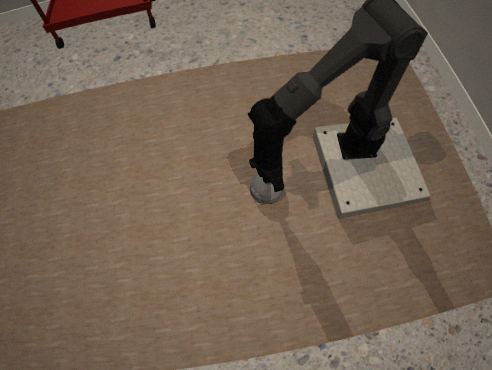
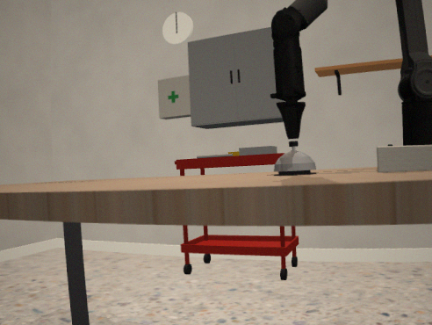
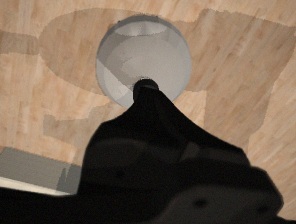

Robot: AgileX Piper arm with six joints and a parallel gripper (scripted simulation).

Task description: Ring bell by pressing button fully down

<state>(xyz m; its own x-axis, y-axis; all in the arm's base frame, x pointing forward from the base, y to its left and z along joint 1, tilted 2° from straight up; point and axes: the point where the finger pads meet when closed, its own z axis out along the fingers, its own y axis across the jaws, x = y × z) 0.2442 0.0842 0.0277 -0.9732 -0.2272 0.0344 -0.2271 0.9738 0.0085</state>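
The button is 20 mm below my hand. Also, from my hand: bell 40 mm below.
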